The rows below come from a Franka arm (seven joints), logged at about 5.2 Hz.
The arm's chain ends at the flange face. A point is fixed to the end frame.
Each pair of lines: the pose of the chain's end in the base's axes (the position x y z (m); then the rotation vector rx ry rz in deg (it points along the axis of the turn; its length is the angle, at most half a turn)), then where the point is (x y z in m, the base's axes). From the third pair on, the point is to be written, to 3 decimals.
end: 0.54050 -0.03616 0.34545 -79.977 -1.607 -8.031
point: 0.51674 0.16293 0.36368
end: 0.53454 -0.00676 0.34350 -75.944 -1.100 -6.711
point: 0.50842 0.19016 0.37622
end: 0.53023 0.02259 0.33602 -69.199 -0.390 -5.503
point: 0.502 0.214 0.392
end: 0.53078 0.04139 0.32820 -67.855 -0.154 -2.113
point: 0.497 0.230 0.390
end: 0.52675 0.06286 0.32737 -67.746 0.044 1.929
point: 0.485 0.249 0.391
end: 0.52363 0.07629 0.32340 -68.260 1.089 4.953
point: 0.479 0.262 0.387
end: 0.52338 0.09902 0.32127 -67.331 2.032 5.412
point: 0.480 0.284 0.389
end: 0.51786 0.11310 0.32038 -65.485 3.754 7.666
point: 0.475 0.295 0.395
